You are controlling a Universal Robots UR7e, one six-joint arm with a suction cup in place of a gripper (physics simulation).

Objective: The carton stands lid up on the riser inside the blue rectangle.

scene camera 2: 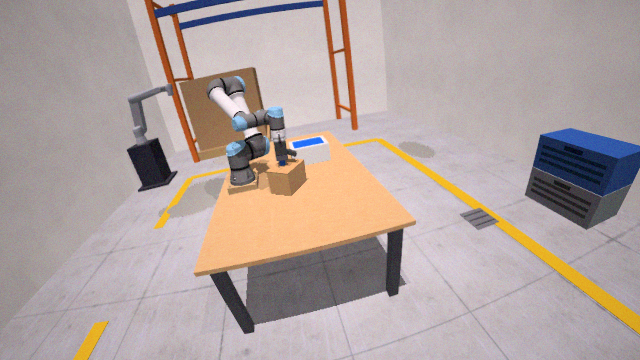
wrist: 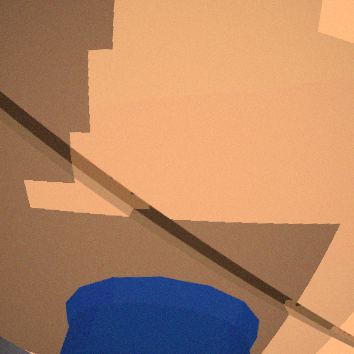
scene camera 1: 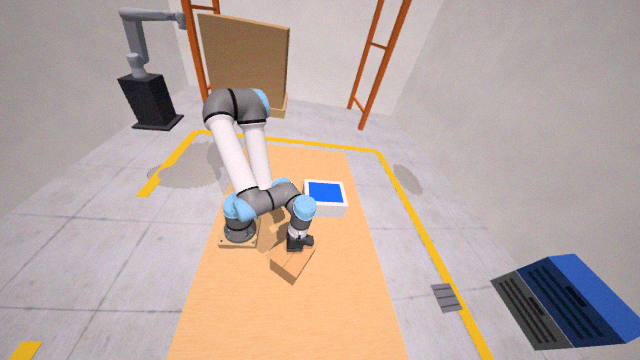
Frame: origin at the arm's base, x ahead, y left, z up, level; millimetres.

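Seen in the pictures: hand, tool point: [scene camera 2: 283, 166] [wrist: 168, 286]; arm's base, link origin: [scene camera 2: 243, 180] [scene camera 1: 240, 229].
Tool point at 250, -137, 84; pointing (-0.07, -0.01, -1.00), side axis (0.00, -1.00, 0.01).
Pixels of each thing's top centre, then the offset from my tool point to it, as dx, dy, dz. Level surfaces: height alone.
- brown carton, top centre: [wrist: 266, 321] [scene camera 1: 295, 249] [scene camera 2: 285, 164] +13, -16, +14
- table, surface height: dz -121
- white riser, top centre: [scene camera 1: 325, 192] [scene camera 2: 307, 142] +202, +338, -1
- blue rectangle, top centre: [scene camera 1: 325, 192] [scene camera 2: 307, 142] +202, +338, -1
The brown carton [scene camera 1: 291, 265] [scene camera 2: 286, 181] stands on the table [scene camera 1: 268, 322] [scene camera 2: 313, 214], lid up, turned at an angle; its lid seam runs across the wrist view [wrist: 211, 123]. My suction cup [scene camera 1: 298, 251] [scene camera 2: 281, 163] [wrist: 159, 316] points straight down and presses on the carton's lid near the seam. The white riser [scene camera 1: 326, 209] [scene camera 2: 315, 154] with the blue rectangle [scene camera 1: 326, 191] [scene camera 2: 308, 142] on top stands just behind and right of the carton, with nothing on it.
The arm's base [scene camera 1: 239, 230] stands left of the carton on a wooden plate. A large brown board [scene camera 1: 243, 58] leans on the orange rack [scene camera 1: 376, 62] behind. A grey robot on a black pedestal [scene camera 1: 147, 101] stands back left, a blue-grey cabinet [scene camera 2: 581, 174] right.
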